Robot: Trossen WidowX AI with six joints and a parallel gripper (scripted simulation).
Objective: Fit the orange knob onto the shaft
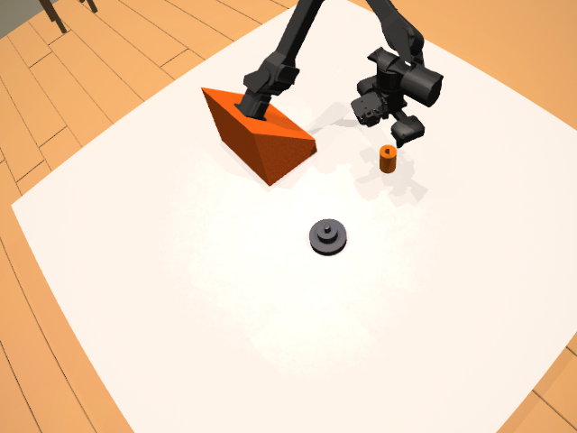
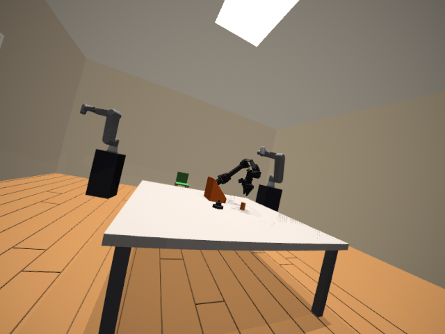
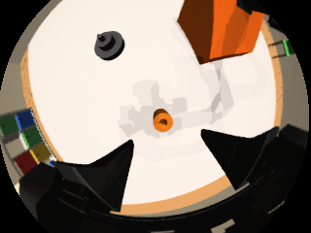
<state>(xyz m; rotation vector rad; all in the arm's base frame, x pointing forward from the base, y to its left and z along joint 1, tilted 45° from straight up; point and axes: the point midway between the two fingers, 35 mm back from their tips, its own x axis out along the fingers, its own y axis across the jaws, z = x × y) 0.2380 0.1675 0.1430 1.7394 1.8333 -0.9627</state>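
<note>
My gripper tip is 100 mm above the orange knob. Round my gripper tip: round pedestal 80 mm ahead, 230 mm to the right, 90 mm below.
</note>
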